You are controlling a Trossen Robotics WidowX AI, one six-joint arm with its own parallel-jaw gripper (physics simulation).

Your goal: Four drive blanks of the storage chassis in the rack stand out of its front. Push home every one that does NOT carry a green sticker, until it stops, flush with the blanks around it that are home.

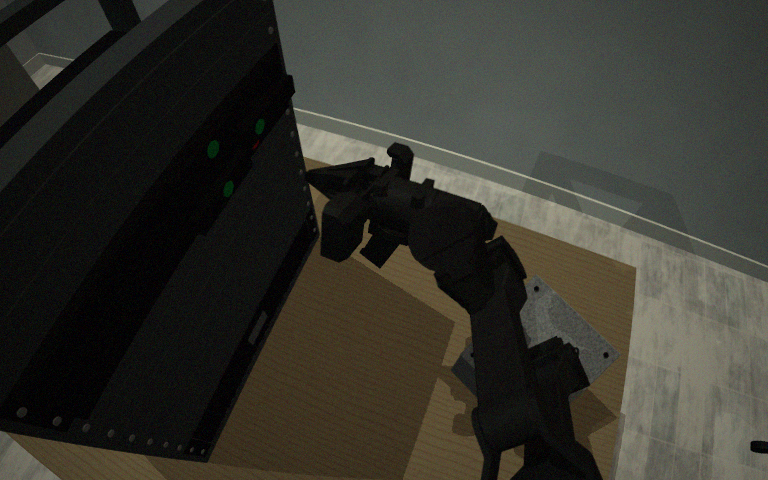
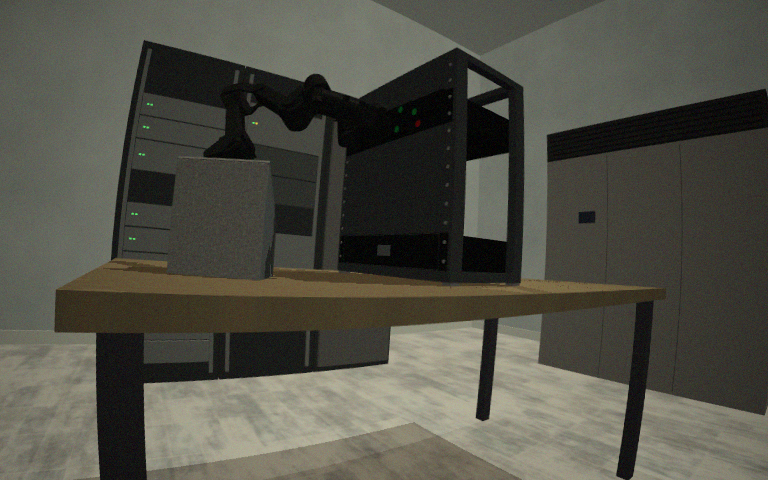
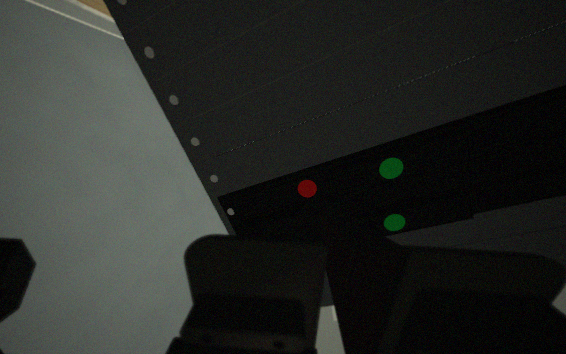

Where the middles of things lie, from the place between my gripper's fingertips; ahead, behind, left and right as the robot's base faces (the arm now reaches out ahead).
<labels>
I see the rack (image 1: 153, 256) 24 cm ahead of my hand, 10 cm to the left of it and 9 cm below it.
</labels>
